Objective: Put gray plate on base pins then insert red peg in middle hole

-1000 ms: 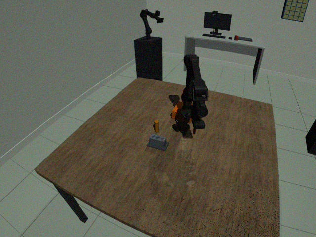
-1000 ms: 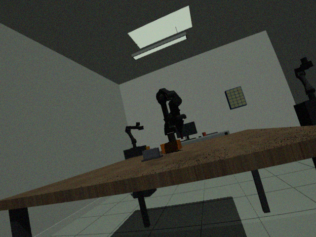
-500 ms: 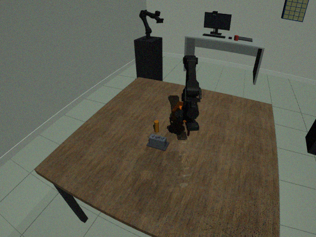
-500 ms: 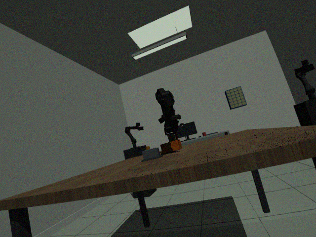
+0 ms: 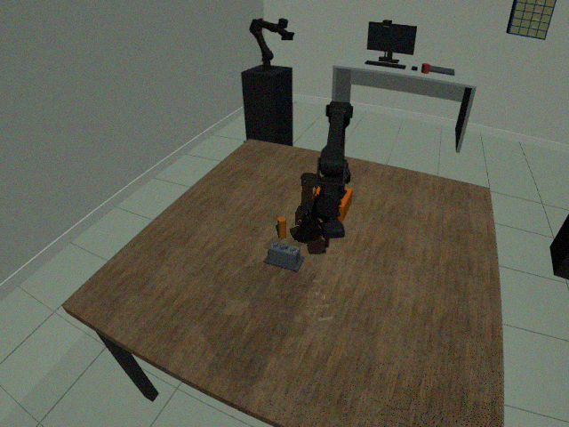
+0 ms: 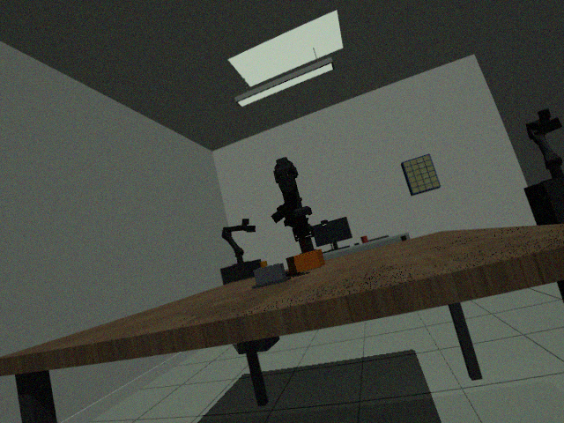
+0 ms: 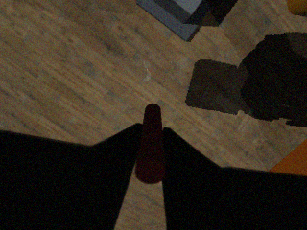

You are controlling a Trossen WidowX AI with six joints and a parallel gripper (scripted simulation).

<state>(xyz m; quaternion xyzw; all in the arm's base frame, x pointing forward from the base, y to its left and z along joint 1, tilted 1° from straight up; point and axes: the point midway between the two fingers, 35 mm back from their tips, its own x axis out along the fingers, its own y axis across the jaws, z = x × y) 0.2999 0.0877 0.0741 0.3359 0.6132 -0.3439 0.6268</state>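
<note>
Now: gripper tip 12 cm to the left of the gray plate, 7 cm above it and 6 cm short of it. Also, from my gripper tip: gray base (12 cm to the right, 11 cm below, 6 cm ahead); then orange cylinder (19 cm to the right, 7 cm below, 5 cm behind); then dark red peg (right at my gripper tip).
</note>
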